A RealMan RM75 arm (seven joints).
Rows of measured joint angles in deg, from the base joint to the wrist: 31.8, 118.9, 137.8, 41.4, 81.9, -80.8, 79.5; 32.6, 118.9, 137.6, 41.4, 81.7, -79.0, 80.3; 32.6, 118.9, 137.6, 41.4, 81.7, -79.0, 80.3; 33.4, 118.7, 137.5, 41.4, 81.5, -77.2, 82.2; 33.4, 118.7, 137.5, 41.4, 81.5, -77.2, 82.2; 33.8, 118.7, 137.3, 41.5, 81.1, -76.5, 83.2; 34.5, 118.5, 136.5, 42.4, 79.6, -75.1, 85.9; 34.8, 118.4, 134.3, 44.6, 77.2, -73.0, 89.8; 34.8, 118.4, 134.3, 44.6, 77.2, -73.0, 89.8; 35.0, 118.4, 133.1, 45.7, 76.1, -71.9, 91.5; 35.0, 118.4, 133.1, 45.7, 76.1, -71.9, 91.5
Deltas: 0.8, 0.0, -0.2, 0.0, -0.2, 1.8, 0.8; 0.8, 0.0, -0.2, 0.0, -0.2, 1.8, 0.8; 1.6, -0.2, -0.3, 0.0, -0.4, 3.6, 2.7; 1.6, -0.2, -0.3, 0.0, -0.4, 3.6, 2.7; 2.0, -0.2, -0.5, 0.1, -0.8, 4.3, 3.7; 2.7, -0.4, -1.3, 1.0, -2.3, 5.7, 6.4; 3.0, -0.5, -3.5, 3.2, -4.7, 7.8, 10.3; 3.0, -0.5, -3.5, 3.2, -4.7, 7.8, 10.3; 3.2, -0.5, -4.7, 4.3, -5.8, 8.9, 12.0; 3.2, -0.5, -4.7, 4.3, -5.8, 8.9, 12.0
